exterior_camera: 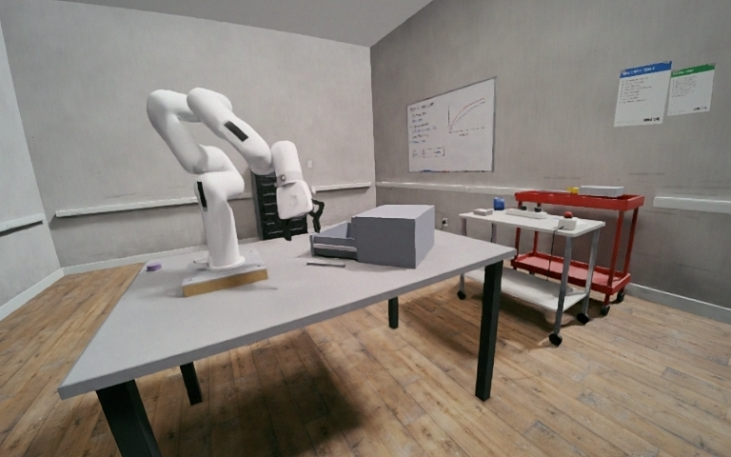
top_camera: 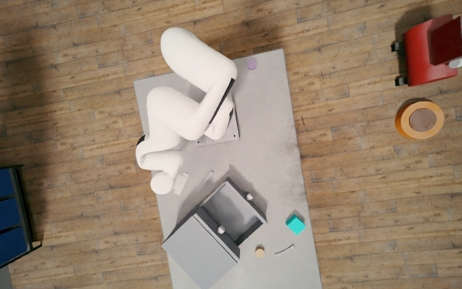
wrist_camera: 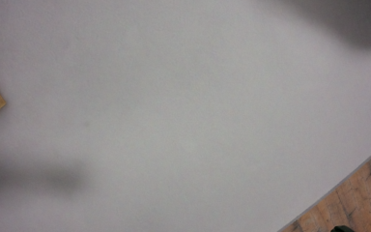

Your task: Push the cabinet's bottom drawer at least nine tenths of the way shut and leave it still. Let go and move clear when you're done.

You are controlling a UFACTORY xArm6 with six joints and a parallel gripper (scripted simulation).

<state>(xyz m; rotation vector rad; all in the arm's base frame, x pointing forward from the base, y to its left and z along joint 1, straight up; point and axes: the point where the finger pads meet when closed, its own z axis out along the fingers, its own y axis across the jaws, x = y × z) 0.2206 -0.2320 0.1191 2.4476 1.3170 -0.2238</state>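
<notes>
My hand is 28 cm short of the drawer, 27 cm to the right of it and 13 cm above it. Also, from my hand: tan cylinder (54 cm ahead, 38 cm to the left, 15 cm below); then thin grey strip (11 cm ahead, 13 cm to the left, 16 cm below); then grey cabinet (35 cm ahead, 18 cm to the left, 9 cm below).
</notes>
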